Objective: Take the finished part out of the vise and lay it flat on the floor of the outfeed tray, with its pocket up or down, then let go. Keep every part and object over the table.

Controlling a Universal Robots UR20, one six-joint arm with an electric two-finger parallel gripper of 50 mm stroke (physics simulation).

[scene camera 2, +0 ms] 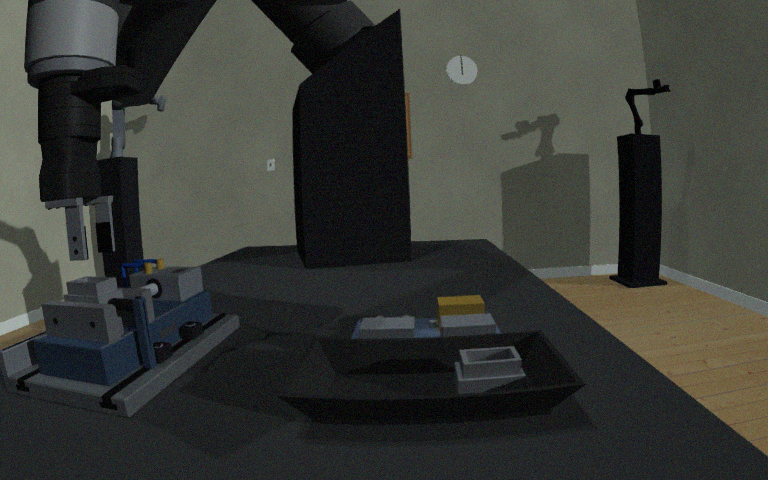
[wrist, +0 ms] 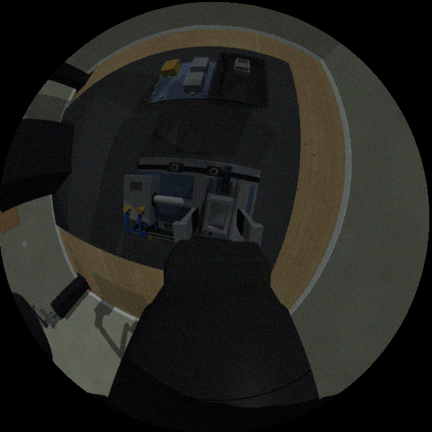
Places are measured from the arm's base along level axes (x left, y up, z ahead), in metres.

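Pixels of known places: gripper, fingertip midpoint: (scene camera 2: 93, 255).
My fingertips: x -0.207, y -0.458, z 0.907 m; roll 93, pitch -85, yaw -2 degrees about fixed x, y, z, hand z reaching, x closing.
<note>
Behind a point stands the place of what it marks.
The finished part (scene camera 2: 91, 287) {y -0.489, x -0.199, z 0.927 m} (wrist: 218, 212) is a light grey block held between the jaws of the vise (scene camera 2: 84, 357) {y -0.551, x -0.184, z 0.976 m} (wrist: 145, 195); its pocket faces up in the wrist view. My gripper (scene camera 2: 92, 253) {y -0.458, x -0.207, z 0.907 m} (wrist: 217, 215) is open and empty, pointing down above the part, with its fingertips higher than the part's top. In the wrist view the part shows between the two fingers. The black outfeed tray (scene camera 2: 424, 408) {y -0.571, x 0.147, z 0.996 m} (wrist: 242, 92) stands apart from the vise, with another grey pocketed part (scene camera 2: 489, 370) {y -0.561, x 0.205, z 0.954 m} (wrist: 242, 65) on its floor.
A blue plate (wrist: 170, 90) beside the tray bears two grey blocks, one (scene camera 2: 387, 324) {y -0.556, x 0.115, z 0.821 m} (wrist: 193, 81) nearer the vise, and a yellow block (scene camera 2: 460, 304) {y -0.556, x 0.205, z 0.748 m} (wrist: 170, 67). Blue pieces with yellow ends (scene camera 2: 148, 267) {y -0.495, x -0.219, z 0.770 m} (wrist: 140, 210) stand at the vise's other end. An upright blue bar (scene camera 2: 144, 333) {y -0.539, x -0.136, z 0.923 m} stands beside the vise jaws.
</note>
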